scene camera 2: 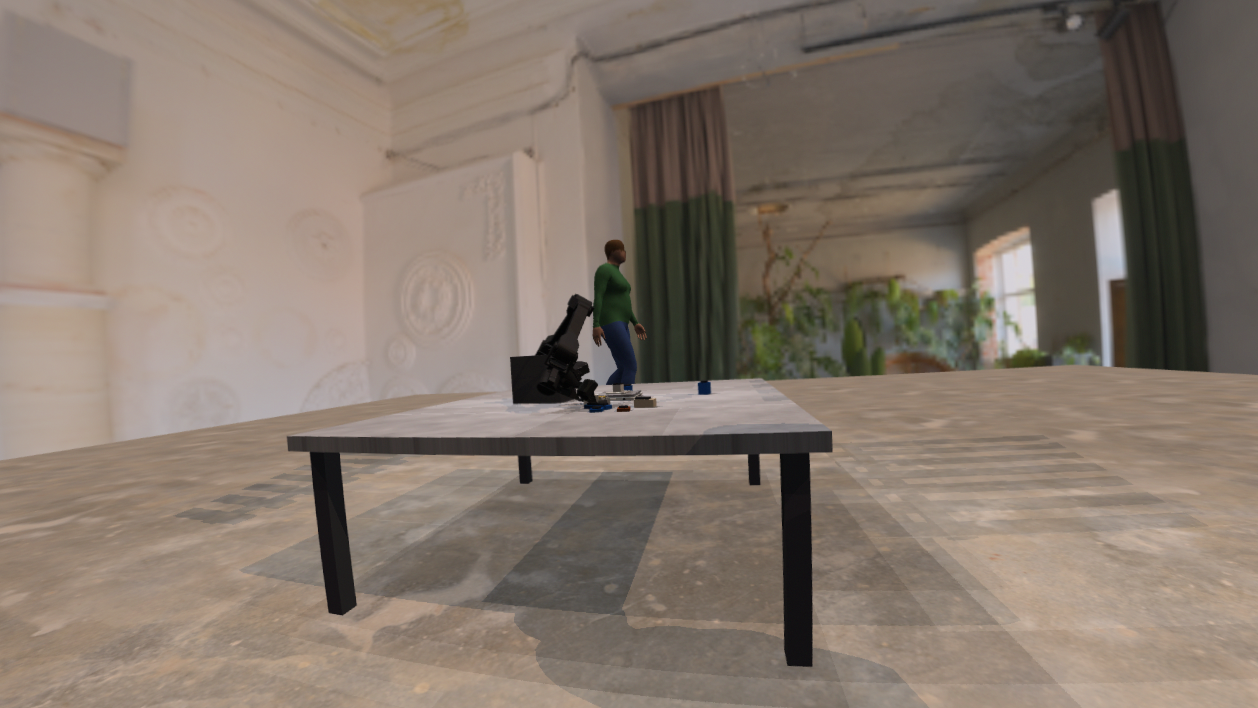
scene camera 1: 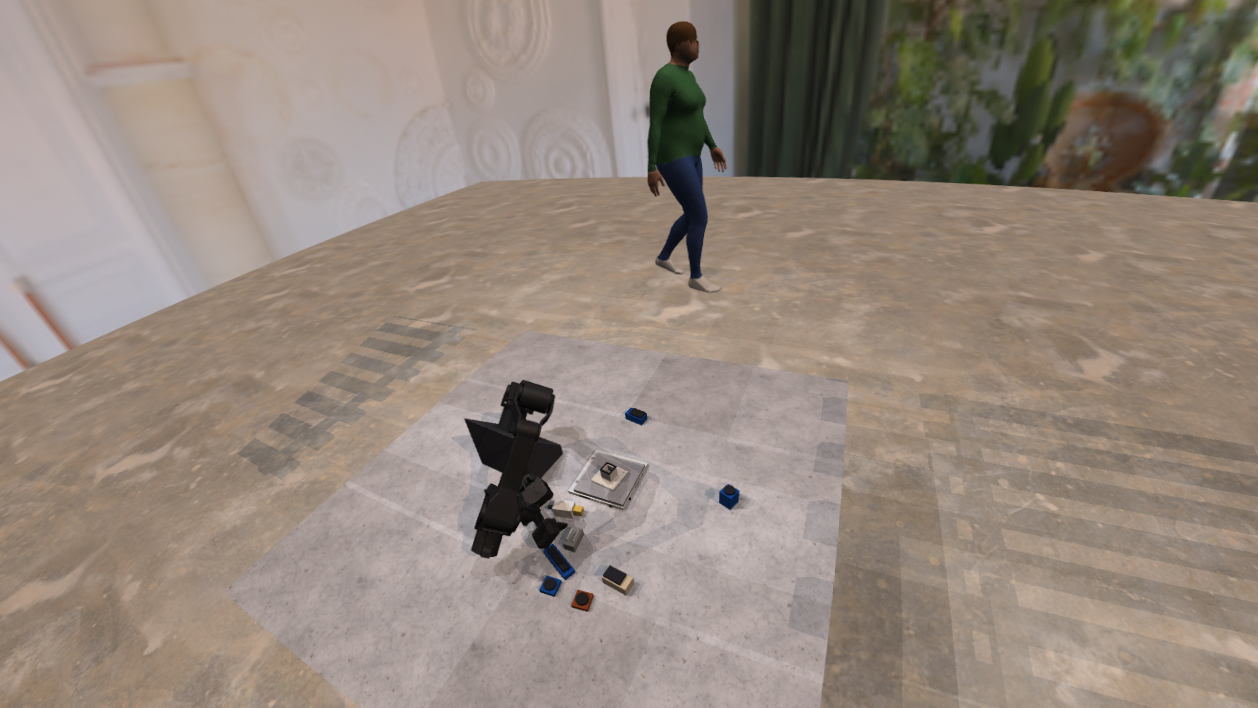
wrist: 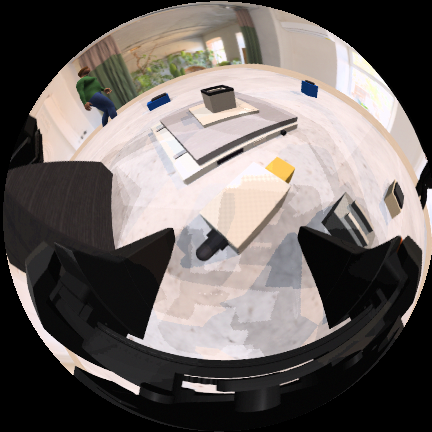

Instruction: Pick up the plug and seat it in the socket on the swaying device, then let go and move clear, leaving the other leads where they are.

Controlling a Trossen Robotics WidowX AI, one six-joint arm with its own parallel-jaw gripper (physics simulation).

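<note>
The plug (scene camera 1: 565, 508) (wrist: 245, 207) has a cream body, a yellow tip and a black cable stub; it lies on the table. My gripper (scene camera 1: 551, 528) (wrist: 238, 233) is open and empty. In the wrist view the plug's stub end shows between the spread fingertips, and its yellow tip points away to the upper right. The fingers do not appear to touch it. The socket (scene camera 1: 608, 472) (wrist: 219, 100) is a grey box with a black rim and an open top, on a cream pad on the device (scene camera 1: 632, 472) (wrist: 225, 132), a grey board over a white base. Contact details are hidden in scene camera 2.
A grey slotted block (scene camera 1: 573, 538) (wrist: 350, 220) lies right of the plug. A beige block (scene camera 1: 617, 581) (wrist: 393, 200), a long blue piece (scene camera 1: 559, 561), a small blue piece (scene camera 1: 550, 585) and an orange piece (scene camera 1: 581, 600) lie nearby. Blue blocks (scene camera 1: 636, 415) (scene camera 1: 728, 497) stand farther out.
</note>
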